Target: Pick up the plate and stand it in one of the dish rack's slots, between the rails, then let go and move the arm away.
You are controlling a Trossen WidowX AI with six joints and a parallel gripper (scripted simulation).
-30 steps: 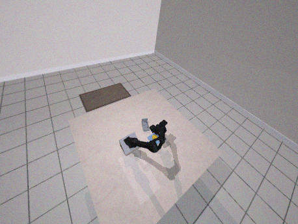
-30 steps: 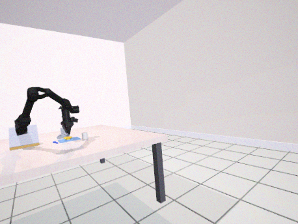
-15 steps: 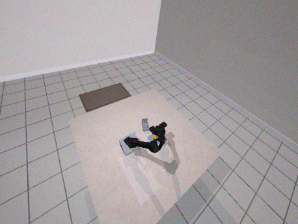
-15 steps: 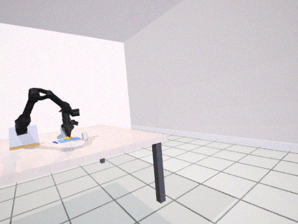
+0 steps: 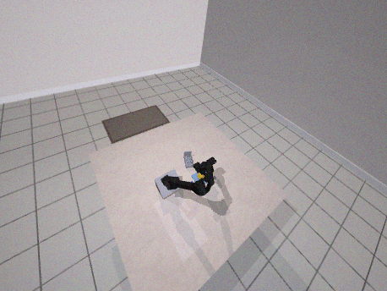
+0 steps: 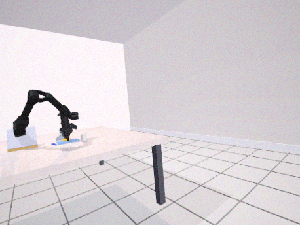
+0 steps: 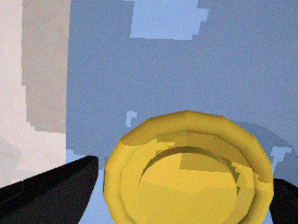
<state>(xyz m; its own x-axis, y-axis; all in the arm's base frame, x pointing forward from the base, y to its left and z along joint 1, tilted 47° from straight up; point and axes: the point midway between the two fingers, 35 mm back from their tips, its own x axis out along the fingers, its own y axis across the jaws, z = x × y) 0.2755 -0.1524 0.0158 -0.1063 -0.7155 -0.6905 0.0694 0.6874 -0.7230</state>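
Right now my gripper tip is 10 mm to the left of the blue mat and 10 mm above it. Round my gripper tip: white cup 100 mm to the right, 100 mm ahead, 20 mm above; dish rack 190 mm to the left, 10 mm ahead, 10 mm above; yellow plate 10 mm above.
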